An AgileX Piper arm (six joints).
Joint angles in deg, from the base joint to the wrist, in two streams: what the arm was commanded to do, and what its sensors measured. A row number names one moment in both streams.
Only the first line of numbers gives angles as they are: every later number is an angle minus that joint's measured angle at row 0.
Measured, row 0: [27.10, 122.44, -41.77, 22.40, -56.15, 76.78]
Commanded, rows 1 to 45: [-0.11, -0.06, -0.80, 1.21, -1.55, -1.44]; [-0.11, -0.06, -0.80, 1.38, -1.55, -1.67]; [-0.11, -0.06, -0.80, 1.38, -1.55, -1.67]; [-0.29, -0.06, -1.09, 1.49, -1.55, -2.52]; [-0.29, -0.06, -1.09, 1.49, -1.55, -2.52]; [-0.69, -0.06, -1.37, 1.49, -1.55, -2.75]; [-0.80, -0.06, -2.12, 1.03, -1.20, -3.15]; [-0.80, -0.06, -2.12, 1.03, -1.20, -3.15]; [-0.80, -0.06, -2.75, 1.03, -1.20, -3.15]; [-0.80, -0.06, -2.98, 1.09, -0.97, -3.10]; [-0.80, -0.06, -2.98, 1.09, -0.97, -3.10]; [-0.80, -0.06, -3.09, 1.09, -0.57, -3.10]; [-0.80, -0.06, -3.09, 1.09, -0.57, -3.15]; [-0.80, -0.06, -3.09, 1.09, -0.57, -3.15]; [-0.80, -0.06, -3.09, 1.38, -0.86, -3.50]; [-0.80, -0.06, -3.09, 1.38, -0.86, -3.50]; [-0.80, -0.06, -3.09, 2.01, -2.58, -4.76]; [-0.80, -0.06, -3.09, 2.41, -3.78, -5.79]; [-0.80, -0.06, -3.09, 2.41, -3.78, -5.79]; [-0.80, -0.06, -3.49, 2.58, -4.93, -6.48]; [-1.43, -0.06, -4.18, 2.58, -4.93, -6.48]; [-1.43, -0.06, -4.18, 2.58, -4.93, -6.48]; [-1.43, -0.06, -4.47, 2.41, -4.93, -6.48]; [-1.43, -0.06, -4.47, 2.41, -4.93, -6.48]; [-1.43, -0.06, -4.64, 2.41, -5.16, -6.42]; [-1.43, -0.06, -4.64, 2.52, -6.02, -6.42]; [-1.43, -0.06, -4.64, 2.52, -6.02, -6.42]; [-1.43, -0.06, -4.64, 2.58, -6.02, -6.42]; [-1.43, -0.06, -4.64, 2.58, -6.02, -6.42]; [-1.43, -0.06, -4.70, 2.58, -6.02, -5.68]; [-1.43, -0.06, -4.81, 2.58, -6.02, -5.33]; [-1.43, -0.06, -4.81, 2.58, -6.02, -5.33]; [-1.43, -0.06, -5.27, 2.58, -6.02, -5.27]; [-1.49, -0.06, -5.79, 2.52, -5.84, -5.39]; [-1.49, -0.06, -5.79, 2.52, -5.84, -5.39]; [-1.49, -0.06, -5.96, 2.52, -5.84, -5.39]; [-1.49, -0.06, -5.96, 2.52, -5.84, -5.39]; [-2.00, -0.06, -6.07, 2.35, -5.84, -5.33]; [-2.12, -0.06, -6.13, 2.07, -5.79, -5.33]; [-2.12, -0.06, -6.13, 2.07, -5.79, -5.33]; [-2.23, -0.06, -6.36, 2.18, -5.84, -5.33]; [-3.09, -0.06, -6.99, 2.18, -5.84, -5.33]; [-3.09, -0.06, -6.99, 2.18, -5.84, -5.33]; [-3.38, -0.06, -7.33, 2.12, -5.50, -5.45]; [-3.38, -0.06, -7.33, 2.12, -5.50, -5.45]
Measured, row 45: [-1.15, 0.29, -3.78, 3.15, 2.35, -4.93]
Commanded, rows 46 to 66: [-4.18, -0.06, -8.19, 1.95, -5.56, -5.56]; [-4.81, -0.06, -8.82, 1.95, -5.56, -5.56]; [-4.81, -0.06, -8.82, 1.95, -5.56, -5.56]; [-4.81, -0.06, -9.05, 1.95, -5.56, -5.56]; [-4.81, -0.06, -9.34, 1.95, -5.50, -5.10]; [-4.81, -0.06, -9.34, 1.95, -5.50, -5.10]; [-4.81, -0.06, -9.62, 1.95, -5.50, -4.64]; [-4.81, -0.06, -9.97, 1.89, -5.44, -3.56]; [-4.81, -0.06, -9.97, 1.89, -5.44, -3.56]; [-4.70, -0.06, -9.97, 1.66, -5.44, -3.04]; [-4.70, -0.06, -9.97, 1.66, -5.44, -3.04]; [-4.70, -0.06, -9.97, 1.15, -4.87, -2.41]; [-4.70, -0.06, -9.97, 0.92, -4.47, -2.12]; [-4.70, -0.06, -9.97, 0.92, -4.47, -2.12]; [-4.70, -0.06, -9.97, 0.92, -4.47, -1.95]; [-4.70, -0.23, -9.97, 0.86, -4.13, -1.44]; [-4.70, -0.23, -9.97, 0.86, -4.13, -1.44]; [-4.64, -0.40, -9.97, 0.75, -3.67, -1.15]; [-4.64, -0.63, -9.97, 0.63, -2.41, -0.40]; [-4.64, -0.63, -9.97, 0.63, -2.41, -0.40]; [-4.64, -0.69, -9.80, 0.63, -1.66, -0.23]
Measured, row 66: [-2.86, 0.29, -5.90, 2.12, 7.91, -0.98]
